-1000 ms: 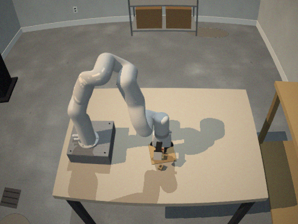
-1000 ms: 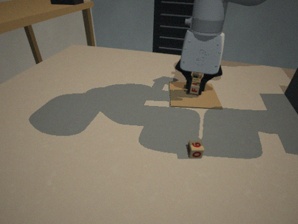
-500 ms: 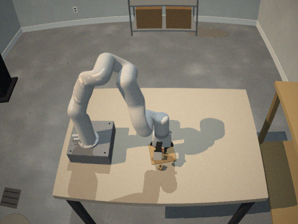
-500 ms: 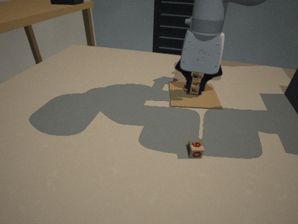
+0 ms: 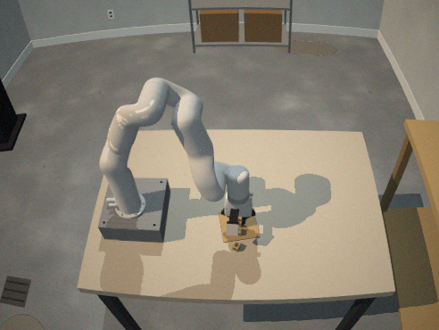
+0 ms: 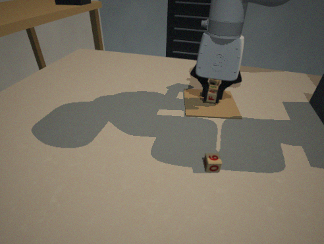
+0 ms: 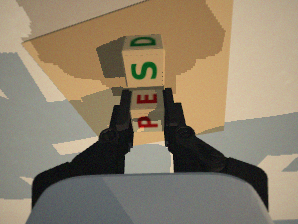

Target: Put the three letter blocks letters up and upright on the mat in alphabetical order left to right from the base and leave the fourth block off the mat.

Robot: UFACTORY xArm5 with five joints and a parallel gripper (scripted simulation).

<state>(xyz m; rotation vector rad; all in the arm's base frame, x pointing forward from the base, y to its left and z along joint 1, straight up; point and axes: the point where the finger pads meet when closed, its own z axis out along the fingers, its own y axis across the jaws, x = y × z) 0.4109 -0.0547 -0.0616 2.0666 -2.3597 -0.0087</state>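
Right now the tan mat is 30 mm below my hand. From my hand the other things lie so: green-marked block 40 mm to the right, 10 mm below, 10 mm behind; red-marked block 230 mm to the left, 20 mm below, 10 mm ahead.
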